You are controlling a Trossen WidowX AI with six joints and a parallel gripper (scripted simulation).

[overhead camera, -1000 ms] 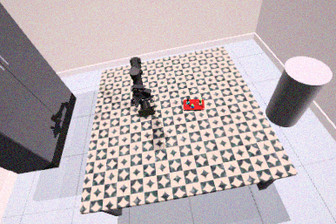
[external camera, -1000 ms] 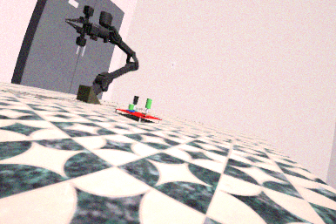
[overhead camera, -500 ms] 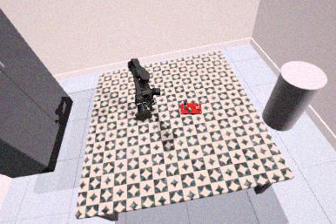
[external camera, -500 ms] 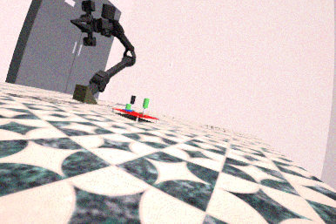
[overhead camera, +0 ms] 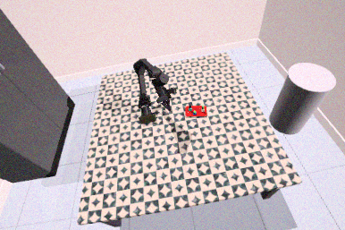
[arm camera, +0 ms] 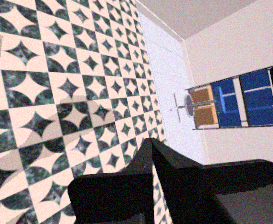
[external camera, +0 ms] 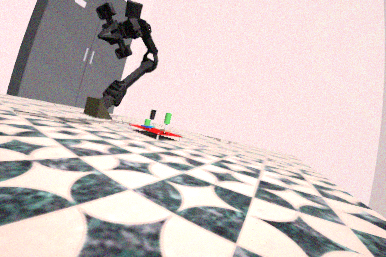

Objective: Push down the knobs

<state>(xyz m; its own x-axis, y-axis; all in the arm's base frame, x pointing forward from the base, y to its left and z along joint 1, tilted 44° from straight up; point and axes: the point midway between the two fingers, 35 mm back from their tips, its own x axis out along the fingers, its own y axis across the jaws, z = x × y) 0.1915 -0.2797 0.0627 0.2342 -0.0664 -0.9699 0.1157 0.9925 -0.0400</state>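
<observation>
My gripper tip is now 14 cm short of the dark knob, 18 cm to the right of it and 20 cm above it. From my gripper tip the other things lie so: green knob 23 cm ahead, 15 cm to the left, 20 cm below.
</observation>
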